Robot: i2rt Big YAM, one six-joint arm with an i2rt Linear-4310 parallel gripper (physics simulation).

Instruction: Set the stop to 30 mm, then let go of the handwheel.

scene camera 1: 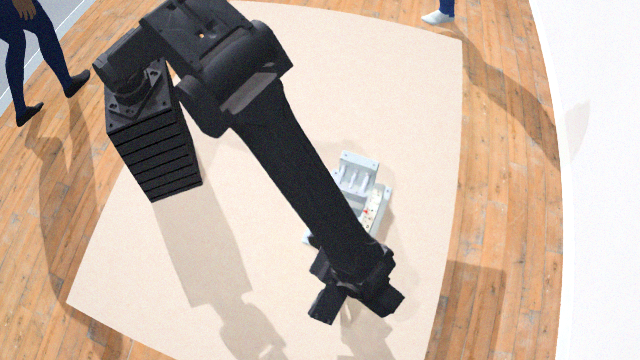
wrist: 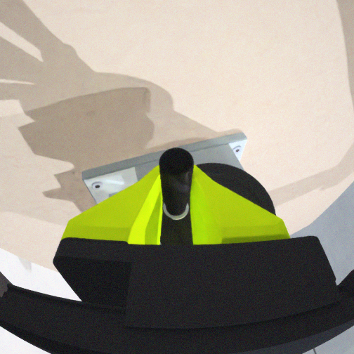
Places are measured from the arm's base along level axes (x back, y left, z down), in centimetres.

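Pixels of known places: arm's base, origin of the base link: (scene camera 1: 135, 93).
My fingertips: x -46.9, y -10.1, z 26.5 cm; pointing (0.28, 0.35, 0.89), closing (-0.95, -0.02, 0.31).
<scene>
For each thing: its top centre in the pictures, then the offset to it from my fingertips. "spot": a spot on its surface instead. Level surfaces: height alone.
- pale grey stop unit, surface spot: (scene camera 1: 360, 162) spot: dx +1.0, dy +22.2, dz -4.6 cm
- white scale strip, middle of its top: (scene camera 1: 371, 210) dx -4.3, dy +14.1, dz -0.2 cm
- red pointer, middle of its top: (scene camera 1: 364, 210) dx -2.9, dy +13.5, dz -0.3 cm
- beige mat, its level: dz +5.4 cm
The handwheel (wrist: 245, 187) is a black disc, partly hidden behind the fingers in the wrist view. Its upright black crank handle (wrist: 176, 187) stands between the lime-green fingers. My gripper (wrist: 175, 174) is shut on this handle, a finger against each side. The pale grey stop unit (scene camera 1: 360, 162) (wrist: 200, 148) lies under the arm. A white scale strip (scene camera 1: 372, 205) with a red pointer (scene camera 1: 366, 211) shows along its right side in the scene view; its numbers are too small to read. The handwheel and fingertips are hidden by the arm there.
The black arm (scene camera 1: 300, 165) reaches over the stop unit from its ribbed black pedestal (scene camera 1: 155, 160). All stand on a beige mat (scene camera 1: 420, 125) with wooden floor (scene camera 1: 500, 200) around it. Legs of people (scene camera 1: 50, 45) show at the upper left and top right.
</scene>
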